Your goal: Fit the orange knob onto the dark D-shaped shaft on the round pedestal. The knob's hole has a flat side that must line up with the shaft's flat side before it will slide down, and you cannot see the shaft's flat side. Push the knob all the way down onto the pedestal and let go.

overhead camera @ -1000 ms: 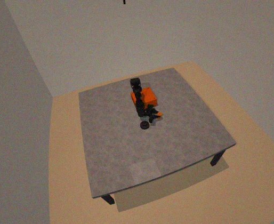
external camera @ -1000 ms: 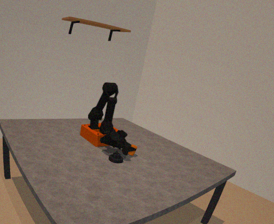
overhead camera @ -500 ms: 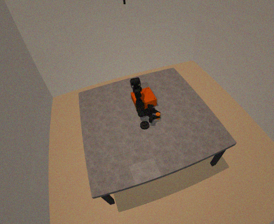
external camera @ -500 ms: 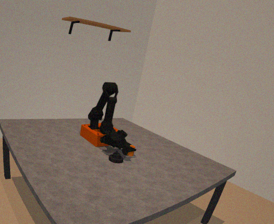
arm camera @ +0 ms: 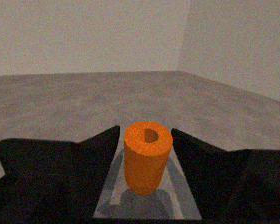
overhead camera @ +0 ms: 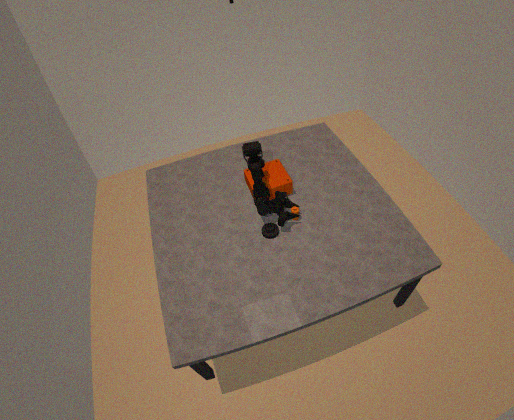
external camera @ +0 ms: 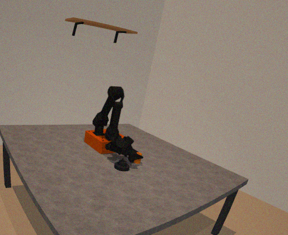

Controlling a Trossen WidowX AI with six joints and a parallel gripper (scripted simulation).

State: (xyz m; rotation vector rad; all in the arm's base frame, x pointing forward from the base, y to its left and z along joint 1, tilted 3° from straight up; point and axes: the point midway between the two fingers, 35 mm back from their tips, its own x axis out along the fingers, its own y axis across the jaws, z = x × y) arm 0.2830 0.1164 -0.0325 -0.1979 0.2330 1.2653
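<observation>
The orange knob lies 1 cm behind my gripper tip, 2 cm to the right of it and 2 cm below it. Also, from my gripper tip: dark round pedestal (5 cm ahead, 16 cm to the right, 2 cm below).
</observation>
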